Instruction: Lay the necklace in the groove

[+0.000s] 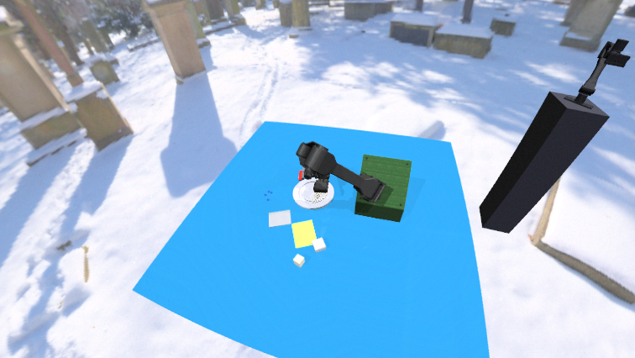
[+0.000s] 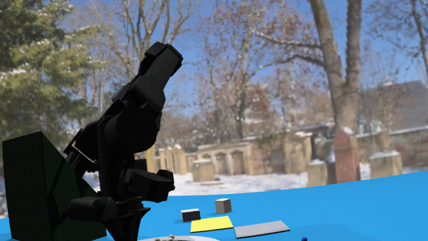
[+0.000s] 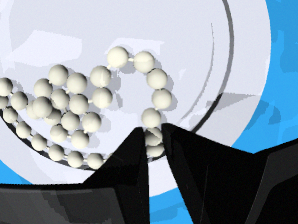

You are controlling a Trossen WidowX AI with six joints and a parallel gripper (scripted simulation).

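My gripper tip is now 4 cm short of the round white bead board, 3 cm to the right of it and 1 cm above it. Round my gripper tip: yellow tile 26 cm to the left, 1 cm below; red object 15 cm ahead, 8 cm to the right, 1 cm below; grey tile 22 cm to the left, 13 cm ahead, 1 cm below.
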